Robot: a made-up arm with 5 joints. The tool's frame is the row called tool. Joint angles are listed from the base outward. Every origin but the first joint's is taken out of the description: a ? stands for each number. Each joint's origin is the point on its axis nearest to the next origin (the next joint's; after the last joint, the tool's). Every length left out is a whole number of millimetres.
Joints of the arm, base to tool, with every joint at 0 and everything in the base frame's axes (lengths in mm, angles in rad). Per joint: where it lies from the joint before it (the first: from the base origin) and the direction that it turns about. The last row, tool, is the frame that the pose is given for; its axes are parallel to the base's.
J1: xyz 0 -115 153 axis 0 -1 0
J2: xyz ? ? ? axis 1 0 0
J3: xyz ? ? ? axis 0 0 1
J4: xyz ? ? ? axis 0 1 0
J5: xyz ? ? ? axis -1 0 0
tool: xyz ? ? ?
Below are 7 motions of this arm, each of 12 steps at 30 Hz.
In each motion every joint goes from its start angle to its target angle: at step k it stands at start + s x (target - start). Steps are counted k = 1, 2, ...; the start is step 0. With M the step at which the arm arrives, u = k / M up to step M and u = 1 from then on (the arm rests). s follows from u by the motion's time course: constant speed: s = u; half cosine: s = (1 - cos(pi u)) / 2; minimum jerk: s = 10 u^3 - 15 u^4 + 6 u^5.
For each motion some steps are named. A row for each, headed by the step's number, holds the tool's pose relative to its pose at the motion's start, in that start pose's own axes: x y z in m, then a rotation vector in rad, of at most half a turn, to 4 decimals.
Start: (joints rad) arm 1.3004 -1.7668 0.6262 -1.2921 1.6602
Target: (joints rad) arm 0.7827 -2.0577 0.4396 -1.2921 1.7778
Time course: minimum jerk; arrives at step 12
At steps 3, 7, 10, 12:
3: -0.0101 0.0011 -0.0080 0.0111 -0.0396 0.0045
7: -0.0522 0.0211 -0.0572 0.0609 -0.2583 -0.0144
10: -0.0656 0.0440 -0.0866 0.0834 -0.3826 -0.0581
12: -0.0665 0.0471 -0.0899 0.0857 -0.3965 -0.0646

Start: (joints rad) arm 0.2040 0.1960 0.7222 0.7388 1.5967
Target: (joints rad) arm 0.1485 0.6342 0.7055 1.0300 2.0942
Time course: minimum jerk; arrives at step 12
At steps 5, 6, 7, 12:
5: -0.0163 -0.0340 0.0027 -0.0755 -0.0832 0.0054
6: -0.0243 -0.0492 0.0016 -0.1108 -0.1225 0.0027
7: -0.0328 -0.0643 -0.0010 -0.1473 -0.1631 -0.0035
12: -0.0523 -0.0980 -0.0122 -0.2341 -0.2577 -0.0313

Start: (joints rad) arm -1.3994 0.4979 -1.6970 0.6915 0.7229
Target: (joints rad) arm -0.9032 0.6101 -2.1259 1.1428 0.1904
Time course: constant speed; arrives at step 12
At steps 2, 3, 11, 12:
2: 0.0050 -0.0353 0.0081 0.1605 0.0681 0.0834
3: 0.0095 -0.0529 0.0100 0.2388 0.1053 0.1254
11: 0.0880 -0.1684 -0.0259 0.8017 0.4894 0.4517
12: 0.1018 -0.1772 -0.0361 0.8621 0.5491 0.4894

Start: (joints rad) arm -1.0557 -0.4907 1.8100 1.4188 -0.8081
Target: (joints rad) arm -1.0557 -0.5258 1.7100 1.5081 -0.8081
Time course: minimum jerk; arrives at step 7
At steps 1, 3, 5, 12:
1: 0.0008 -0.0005 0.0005 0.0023 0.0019 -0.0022
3: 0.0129 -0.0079 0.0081 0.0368 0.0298 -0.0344
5: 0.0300 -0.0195 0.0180 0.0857 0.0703 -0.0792
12: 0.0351 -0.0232 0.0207 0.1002 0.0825 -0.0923

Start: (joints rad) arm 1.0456 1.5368 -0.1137 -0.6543 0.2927
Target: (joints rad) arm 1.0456 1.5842 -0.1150 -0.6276 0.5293
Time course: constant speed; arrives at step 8
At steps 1, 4, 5, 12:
1: 0.0016 0.0037 -0.0010 -0.0250 0.0049 -0.0023
4: 0.0065 0.0142 -0.0044 -0.0999 0.0201 -0.0083
5: 0.0081 0.0175 -0.0057 -0.1249 0.0253 -0.0100
12: 0.0128 0.0271 -0.0099 -0.1996 0.0412 -0.0140

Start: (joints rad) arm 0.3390 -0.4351 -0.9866 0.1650 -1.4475
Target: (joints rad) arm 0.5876 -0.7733 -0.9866 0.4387 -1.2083
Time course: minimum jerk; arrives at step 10
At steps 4, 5, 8, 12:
4: 0.0141 0.0119 0.0069 -0.0693 -0.0426 0.0347
5: 0.0218 0.0194 0.0114 -0.1082 -0.0713 0.0515
8: 0.0389 0.0394 0.0246 -0.1986 -0.1524 0.0814
12: 0.0409 0.0421 0.0266 -0.2100 -0.1641 0.0840

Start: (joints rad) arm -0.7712 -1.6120 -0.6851 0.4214 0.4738
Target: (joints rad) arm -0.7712 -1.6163 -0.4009 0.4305 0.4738
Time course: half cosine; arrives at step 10
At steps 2, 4, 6, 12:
2: -0.0049 0.0038 -0.0007 -0.0114 -0.0107 0.0222
4: -0.0182 0.0132 -0.0029 -0.0414 -0.0386 0.0803
6: -0.0352 0.0238 -0.0066 -0.0787 -0.0730 0.1520
12: -0.0549 0.0339 -0.0119 -0.1208 -0.1113 0.2320

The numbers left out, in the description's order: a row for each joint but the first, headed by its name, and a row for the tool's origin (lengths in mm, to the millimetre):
J2: 27 0 195
J3: 0 116 -232
J4: 95 70 0
J5: -41 0 84
tool: 0 92 117

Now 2 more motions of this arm.
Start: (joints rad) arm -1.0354 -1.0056 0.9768 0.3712 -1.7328
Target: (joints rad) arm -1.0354 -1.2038 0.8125 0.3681 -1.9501
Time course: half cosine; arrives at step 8
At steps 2, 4, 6, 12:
2: -0.0015 -0.0089 0.0077 0.0251 -0.0321 -0.0180
4: -0.0073 -0.0299 0.0260 0.0834 -0.1123 -0.0554
6: -0.0162 -0.0500 0.0436 0.1381 -0.1958 -0.0842
12: -0.0207 -0.0579 0.0507 0.1596 -0.2311 -0.0934

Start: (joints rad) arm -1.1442 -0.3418 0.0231 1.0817 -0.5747
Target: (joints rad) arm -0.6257 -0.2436 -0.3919 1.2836 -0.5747
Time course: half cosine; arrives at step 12
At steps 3, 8, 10, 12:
3: -0.0153 -0.0132 0.0238 0.0830 -0.0494 0.0012
8: -0.0920 -0.0907 0.0963 0.4360 -0.2095 0.0659
10: -0.1164 -0.1203 0.1084 0.5429 -0.2441 0.1052
12: -0.1252 -0.1317 0.1116 0.5816 -0.2550 0.1219

